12 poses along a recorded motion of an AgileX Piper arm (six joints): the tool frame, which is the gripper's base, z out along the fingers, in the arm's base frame.
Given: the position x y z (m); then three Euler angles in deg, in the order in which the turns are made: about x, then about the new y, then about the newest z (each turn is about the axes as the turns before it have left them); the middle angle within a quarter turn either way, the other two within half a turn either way.
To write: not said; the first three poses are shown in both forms.
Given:
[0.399 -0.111 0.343 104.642 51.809 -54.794]
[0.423 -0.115 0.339 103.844 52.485 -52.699]
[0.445 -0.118 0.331 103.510 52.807 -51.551]
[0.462 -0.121 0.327 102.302 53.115 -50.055]
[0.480 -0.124 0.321 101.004 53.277 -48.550]
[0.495 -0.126 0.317 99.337 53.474 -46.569]
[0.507 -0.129 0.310 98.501 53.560 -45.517]
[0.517 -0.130 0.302 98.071 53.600 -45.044]
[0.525 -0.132 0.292 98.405 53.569 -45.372]
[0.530 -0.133 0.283 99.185 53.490 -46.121]
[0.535 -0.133 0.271 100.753 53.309 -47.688]
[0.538 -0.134 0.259 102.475 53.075 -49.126]
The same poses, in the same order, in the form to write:
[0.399 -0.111 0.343 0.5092 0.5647 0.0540 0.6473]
[0.423 -0.115 0.339 0.5116 0.5577 0.0664 0.6502]
[0.445 -0.118 0.331 0.5138 0.5538 0.0734 0.6512]
[0.462 -0.121 0.327 0.5126 0.5488 0.0781 0.6557]
[0.480 -0.124 0.321 0.5115 0.5435 0.0817 0.6605]
[0.495 -0.126 0.317 0.5103 0.5366 0.0865 0.6665]
[0.507 -0.129 0.310 0.5099 0.5328 0.0893 0.6694]
[0.517 -0.130 0.302 0.5094 0.5312 0.0904 0.6710]
[0.525 -0.132 0.292 0.5100 0.5323 0.0898 0.6697]
[0.530 -0.133 0.283 0.5114 0.5348 0.0885 0.6668]
[0.535 -0.133 0.271 0.5140 0.5400 0.0856 0.6610]
[0.538 -0.134 0.259 0.5182 0.5444 0.0840 0.6543]

